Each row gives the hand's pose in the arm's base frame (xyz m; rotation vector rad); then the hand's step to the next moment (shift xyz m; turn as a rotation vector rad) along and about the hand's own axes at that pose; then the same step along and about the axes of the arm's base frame.
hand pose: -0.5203 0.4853 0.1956 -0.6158 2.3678 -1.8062
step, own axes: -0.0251 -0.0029 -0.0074 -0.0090 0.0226 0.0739
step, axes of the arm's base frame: 0.0213 0.0154 0.0008 0.0260 -0.0585 -0.0443
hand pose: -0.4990 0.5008 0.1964 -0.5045 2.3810 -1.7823
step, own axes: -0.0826 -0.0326 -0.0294 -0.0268 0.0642 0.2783
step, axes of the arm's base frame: 0.0748 0.0464 0.0316 0.0951 -0.2277 -0.1462
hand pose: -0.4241 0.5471 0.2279 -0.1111 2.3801 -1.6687
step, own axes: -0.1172 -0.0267 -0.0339 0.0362 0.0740 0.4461
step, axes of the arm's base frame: 0.1040 0.0445 0.0530 0.0736 -0.3905 -0.2189
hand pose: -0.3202 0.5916 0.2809 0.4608 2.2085 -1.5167
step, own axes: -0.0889 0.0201 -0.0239 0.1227 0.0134 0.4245
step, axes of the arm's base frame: 0.0824 0.0264 0.0373 -0.0337 -0.3885 -0.2082
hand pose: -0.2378 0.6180 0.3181 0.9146 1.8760 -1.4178
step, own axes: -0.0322 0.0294 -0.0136 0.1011 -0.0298 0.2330
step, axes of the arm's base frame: 0.0417 0.0135 0.0130 -0.0682 -0.2147 -0.1209
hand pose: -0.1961 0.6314 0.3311 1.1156 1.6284 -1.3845
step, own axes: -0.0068 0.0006 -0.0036 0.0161 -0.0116 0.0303
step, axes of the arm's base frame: 0.0031 0.0025 0.0066 -0.0171 -0.0278 -0.0156
